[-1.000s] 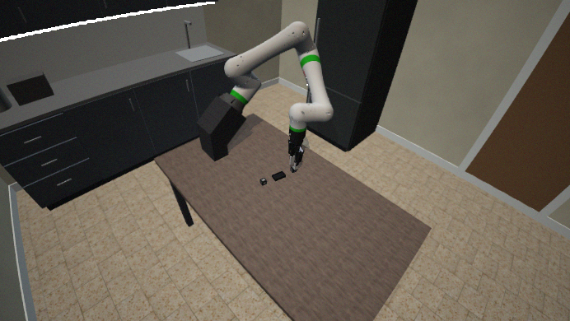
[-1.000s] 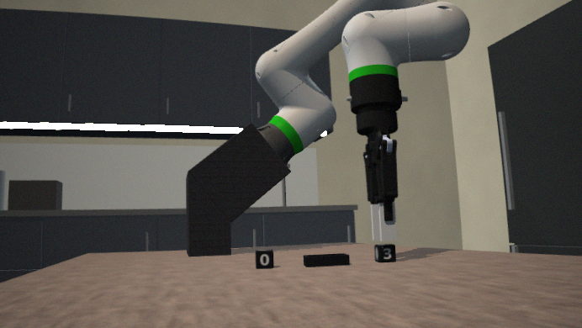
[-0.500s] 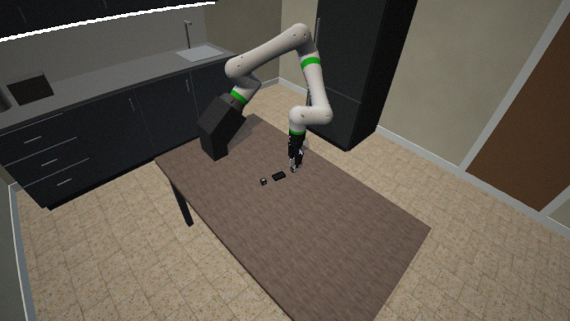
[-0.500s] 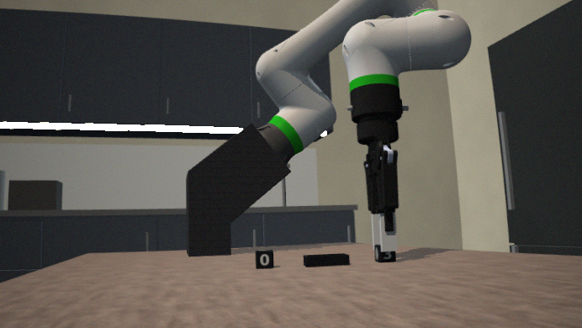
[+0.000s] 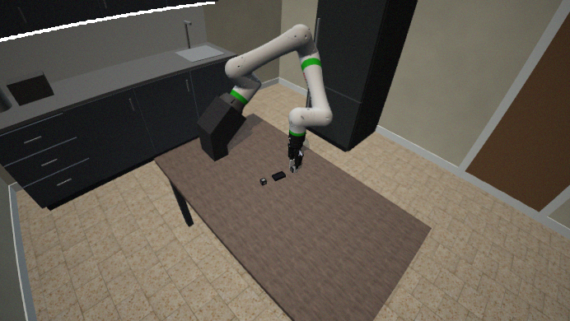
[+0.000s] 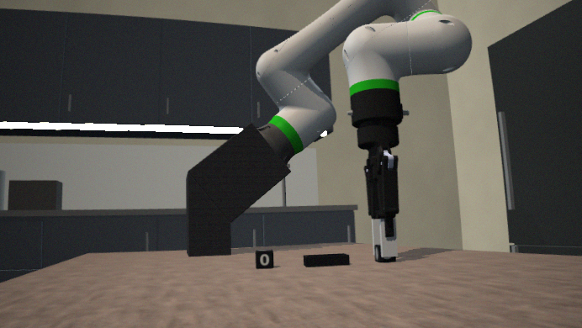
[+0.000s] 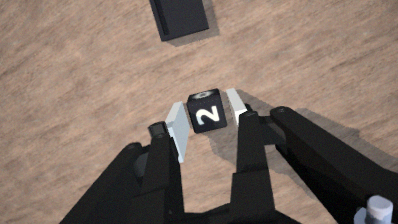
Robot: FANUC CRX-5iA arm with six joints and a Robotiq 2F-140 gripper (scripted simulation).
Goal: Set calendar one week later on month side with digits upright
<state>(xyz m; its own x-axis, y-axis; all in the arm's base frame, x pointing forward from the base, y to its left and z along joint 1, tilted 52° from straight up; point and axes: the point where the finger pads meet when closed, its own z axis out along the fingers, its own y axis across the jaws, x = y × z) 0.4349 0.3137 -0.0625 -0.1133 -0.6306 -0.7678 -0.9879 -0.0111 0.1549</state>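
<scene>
The cube is 3 cm below my hand. From my hand the other things lie so: black tray: 11 cm to the right, 3 cm below, 1 cm behind.
</scene>
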